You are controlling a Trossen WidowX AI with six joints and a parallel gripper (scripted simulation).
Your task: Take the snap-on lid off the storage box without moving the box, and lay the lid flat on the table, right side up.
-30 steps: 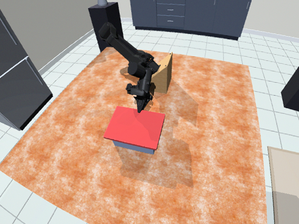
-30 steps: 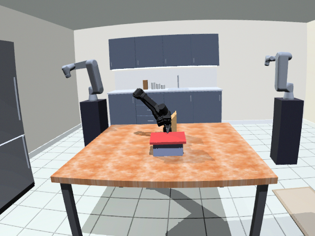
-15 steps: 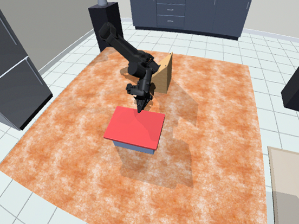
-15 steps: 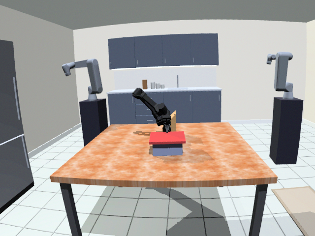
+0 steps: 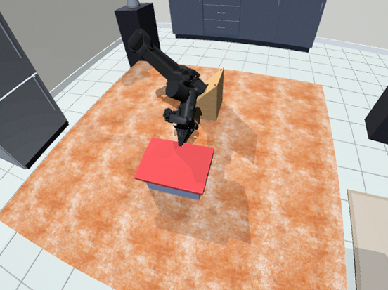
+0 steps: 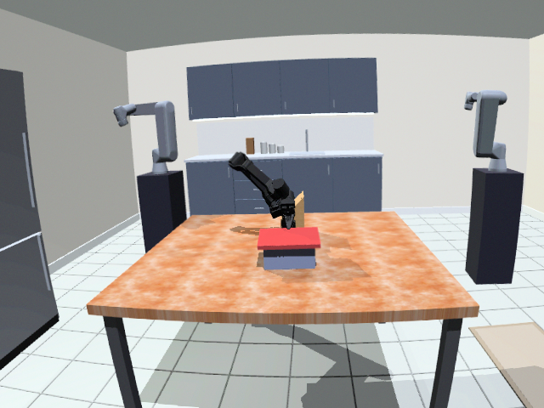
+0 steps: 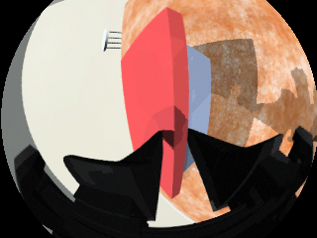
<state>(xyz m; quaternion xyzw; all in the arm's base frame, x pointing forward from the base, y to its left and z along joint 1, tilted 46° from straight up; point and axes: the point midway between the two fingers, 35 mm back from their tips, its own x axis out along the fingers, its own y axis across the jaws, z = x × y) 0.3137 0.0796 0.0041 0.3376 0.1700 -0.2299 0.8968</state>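
The red lid lies 80 mm ahead of my gripper tip and 10 mm to the left of it. Round my gripper tip: storage box 70 mm ahead, 60 mm below, 10 mm to the left.
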